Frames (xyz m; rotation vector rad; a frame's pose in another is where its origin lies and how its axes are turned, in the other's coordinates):
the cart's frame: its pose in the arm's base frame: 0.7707 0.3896 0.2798 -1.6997 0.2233 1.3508
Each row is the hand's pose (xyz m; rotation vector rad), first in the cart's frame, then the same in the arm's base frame.
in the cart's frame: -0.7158 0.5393 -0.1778 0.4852 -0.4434 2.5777
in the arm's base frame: 0.2775 -0.3152 0.5877 -0.2461 -1.8717 -1.7812
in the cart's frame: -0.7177 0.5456 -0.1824 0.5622 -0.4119 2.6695
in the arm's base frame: 0.2759 -0.3228 0.5858 -0.3418 -1.9170 -1.6759
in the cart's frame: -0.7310 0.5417 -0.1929 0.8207 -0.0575 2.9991
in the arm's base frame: 0.2804 -0.3335 0.5988 -0.5431 -2.0946 -1.1525
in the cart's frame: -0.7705 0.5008 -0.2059 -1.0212 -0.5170 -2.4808
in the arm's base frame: 0.3000 -0.3353 0.6537 -0.7482 -2.2898 -0.3563
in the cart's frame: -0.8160 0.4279 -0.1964 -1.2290 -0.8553 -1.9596
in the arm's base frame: 0.3223 -0.3050 0.7315 -0.9010 -2.4183 0.2826
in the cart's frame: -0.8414 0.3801 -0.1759 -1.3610 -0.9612 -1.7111
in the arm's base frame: 0.3290 -0.2729 0.7792 -0.9866 -2.4850 0.5616
